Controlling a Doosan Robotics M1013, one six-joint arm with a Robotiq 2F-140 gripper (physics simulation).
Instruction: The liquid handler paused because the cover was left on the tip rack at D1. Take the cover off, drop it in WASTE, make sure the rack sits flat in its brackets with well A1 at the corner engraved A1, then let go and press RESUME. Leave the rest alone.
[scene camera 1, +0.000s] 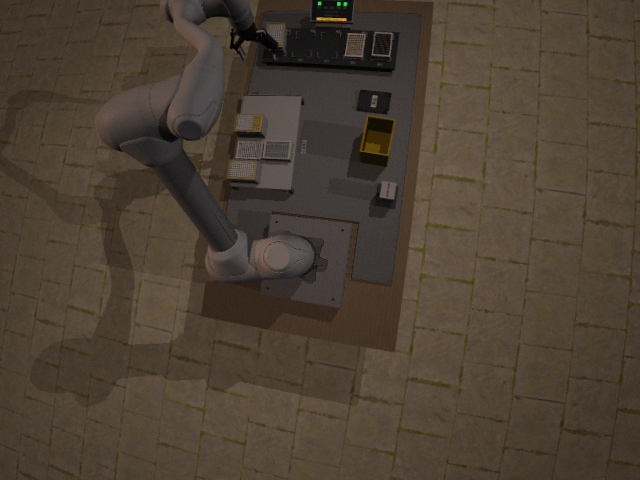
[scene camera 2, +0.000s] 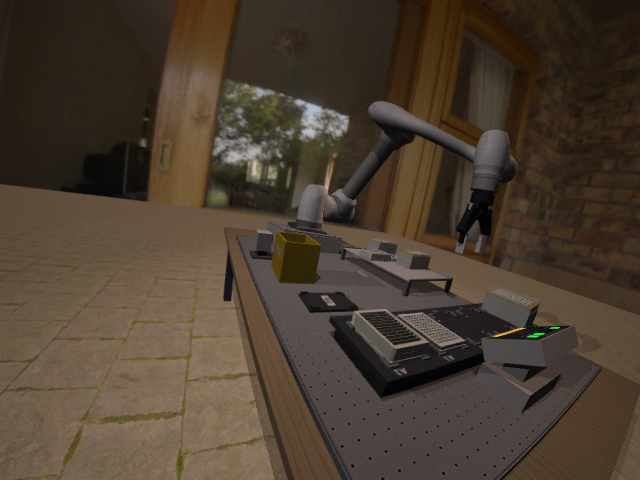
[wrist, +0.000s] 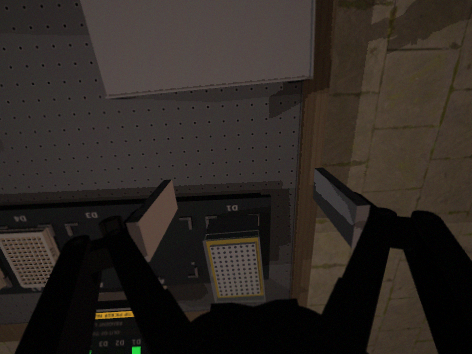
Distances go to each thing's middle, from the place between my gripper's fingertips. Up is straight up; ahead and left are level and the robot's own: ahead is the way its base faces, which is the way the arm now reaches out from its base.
The raised shelf (scene camera 1: 282, 112) lies 310 mm behind my hand, 140 mm below it and 70 mm to the right of it. The rest, counted from my hand: yellow waste bin (scene camera 2: 295, 259) 560 mm to the right, 240 mm behind, 130 mm below; then dark plate labelled RG (scene camera 2: 315, 302) 510 mm to the right, 190 mm below, 20 mm behind.
